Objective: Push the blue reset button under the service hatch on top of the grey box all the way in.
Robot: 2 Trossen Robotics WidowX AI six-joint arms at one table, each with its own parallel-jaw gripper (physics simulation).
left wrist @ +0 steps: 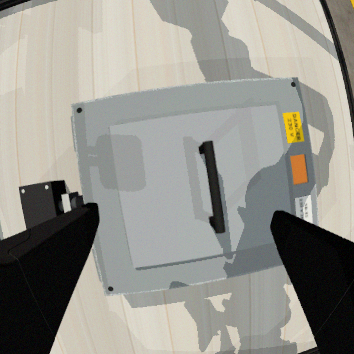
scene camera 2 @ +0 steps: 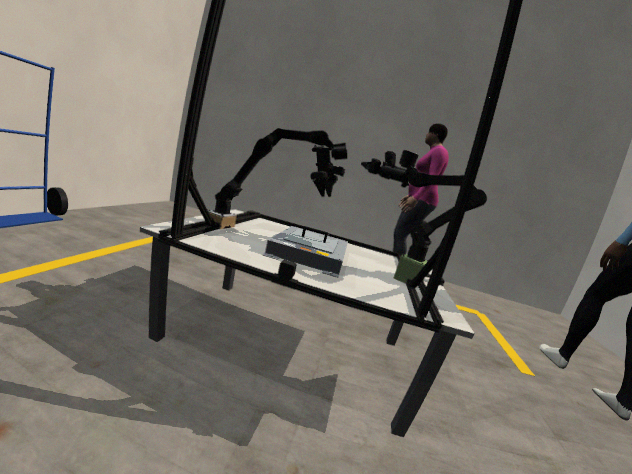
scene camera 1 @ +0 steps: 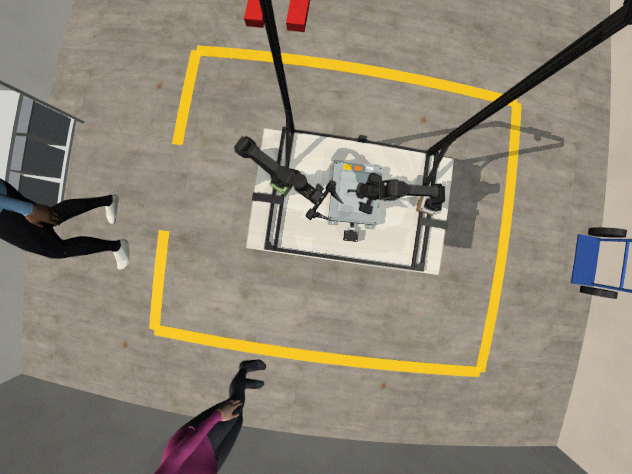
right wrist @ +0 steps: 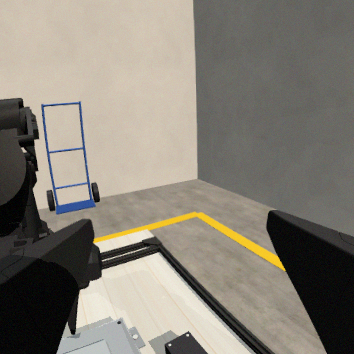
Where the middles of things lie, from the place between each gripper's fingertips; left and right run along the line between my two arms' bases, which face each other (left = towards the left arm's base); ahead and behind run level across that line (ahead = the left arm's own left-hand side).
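You'd find the service hatch [scene camera 1: 349, 180] 12 cm to the left of my right hand, and it's 17 cm behind that hand and 35 cm below it.
As for my left hand, the service hatch is 1 cm to the right of it, 4 cm behind it and 17 cm below it.
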